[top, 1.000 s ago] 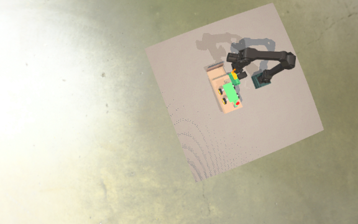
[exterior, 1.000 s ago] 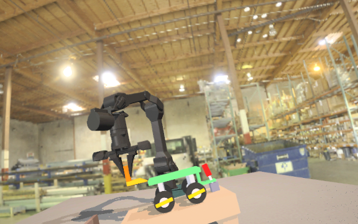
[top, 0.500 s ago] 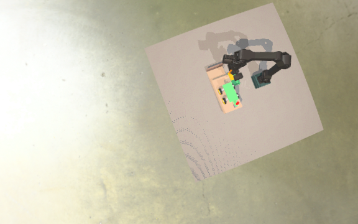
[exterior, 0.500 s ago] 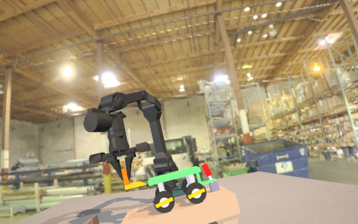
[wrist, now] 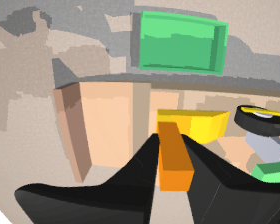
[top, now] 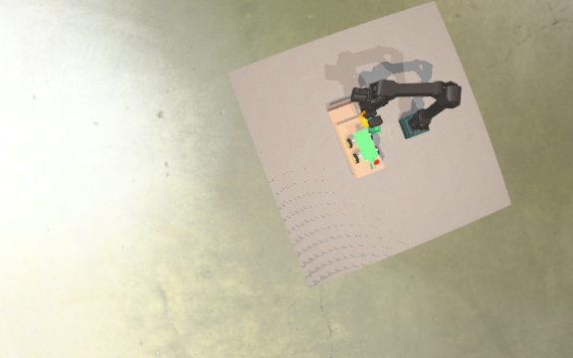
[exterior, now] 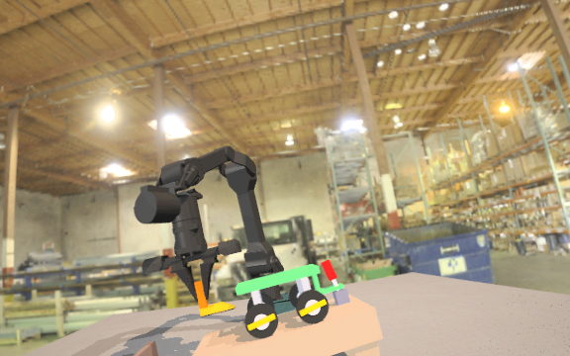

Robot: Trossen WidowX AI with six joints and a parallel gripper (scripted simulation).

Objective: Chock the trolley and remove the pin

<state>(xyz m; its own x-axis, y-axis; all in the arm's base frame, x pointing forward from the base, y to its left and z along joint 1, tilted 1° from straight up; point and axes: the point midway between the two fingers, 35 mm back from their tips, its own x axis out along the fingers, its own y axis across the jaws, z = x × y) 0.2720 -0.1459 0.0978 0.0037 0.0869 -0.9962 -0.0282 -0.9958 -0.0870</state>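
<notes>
The stop pin is 250 mm to the left of my gripper tip, 40 mm ahead of it and 10 mm above it. From my gripper tip the other things lie so: peach ramp 140 mm to the left, 70 mm below, 60 mm ahead; then green tray 130 mm below, 70 mm behind, 50 mm to the left.
</notes>
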